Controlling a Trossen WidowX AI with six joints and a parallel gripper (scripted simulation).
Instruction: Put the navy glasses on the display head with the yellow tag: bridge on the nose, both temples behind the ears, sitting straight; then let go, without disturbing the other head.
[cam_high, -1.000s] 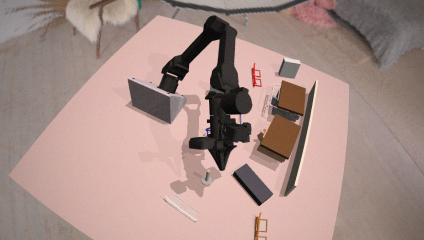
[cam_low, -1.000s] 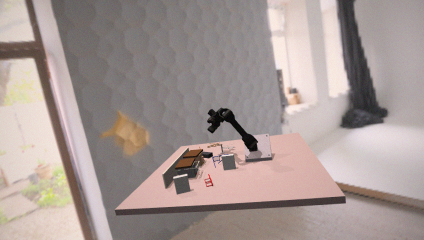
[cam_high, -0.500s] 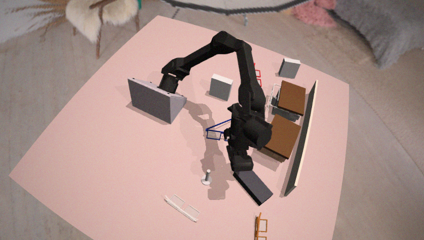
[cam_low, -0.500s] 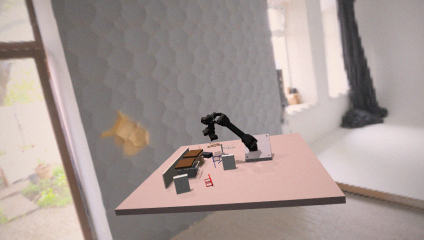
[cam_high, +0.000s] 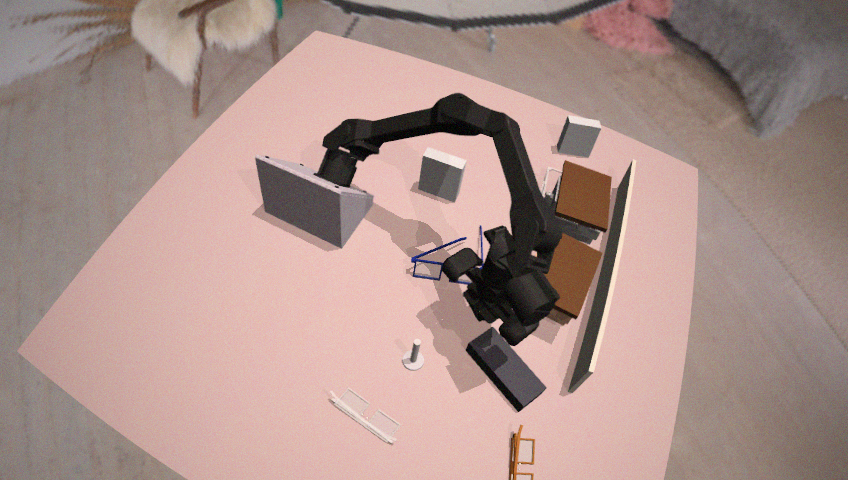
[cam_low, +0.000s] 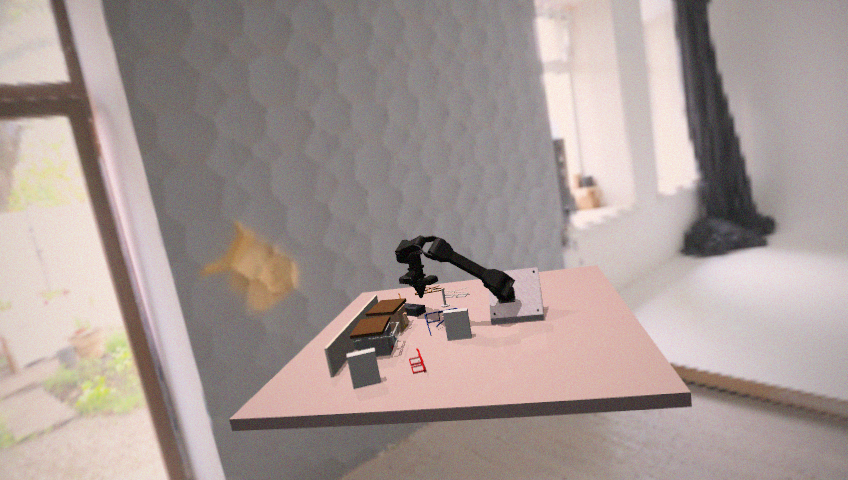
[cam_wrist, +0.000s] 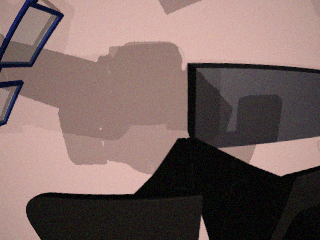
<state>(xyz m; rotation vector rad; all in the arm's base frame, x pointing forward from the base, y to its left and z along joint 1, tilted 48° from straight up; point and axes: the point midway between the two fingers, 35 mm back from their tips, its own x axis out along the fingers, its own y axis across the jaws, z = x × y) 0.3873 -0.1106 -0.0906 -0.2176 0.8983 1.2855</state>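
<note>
Now: the dark block 8 cm ahead of my gripper tip, 4 cm to the right of it and 6 cm below it. Also, from my gripper tip: white stand: 8 cm behind, 10 cm to the right, 6 cm below; long panel: 21 cm ahead, 27 cm to the left, 2 cm below.
</note>
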